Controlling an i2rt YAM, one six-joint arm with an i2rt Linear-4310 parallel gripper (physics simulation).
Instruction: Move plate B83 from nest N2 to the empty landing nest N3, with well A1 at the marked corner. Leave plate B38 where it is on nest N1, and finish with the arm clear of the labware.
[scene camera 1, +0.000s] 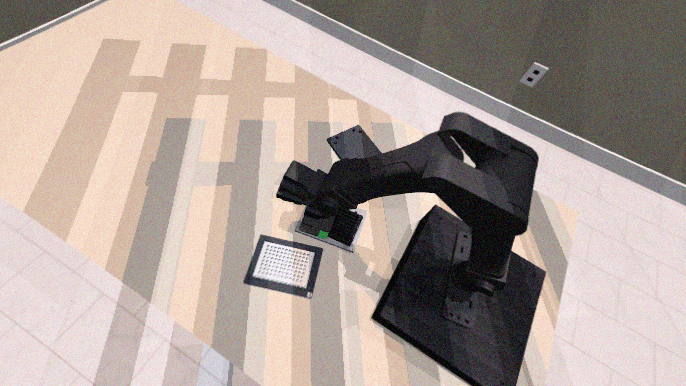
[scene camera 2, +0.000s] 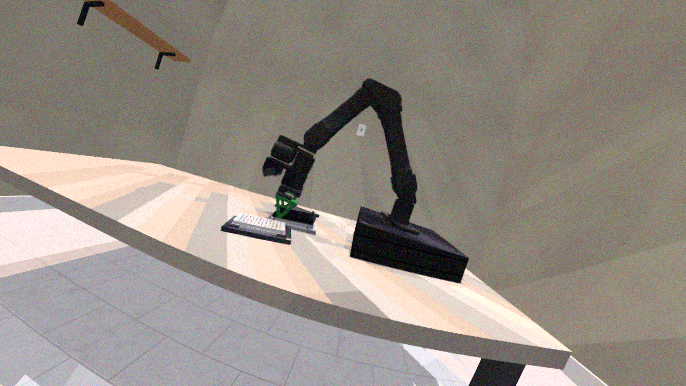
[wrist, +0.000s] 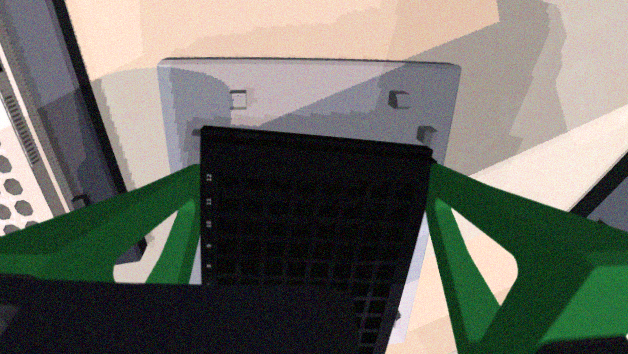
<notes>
In view: my gripper (wrist: 314, 177) and a grey nest plate (wrist: 597, 204).
</notes>
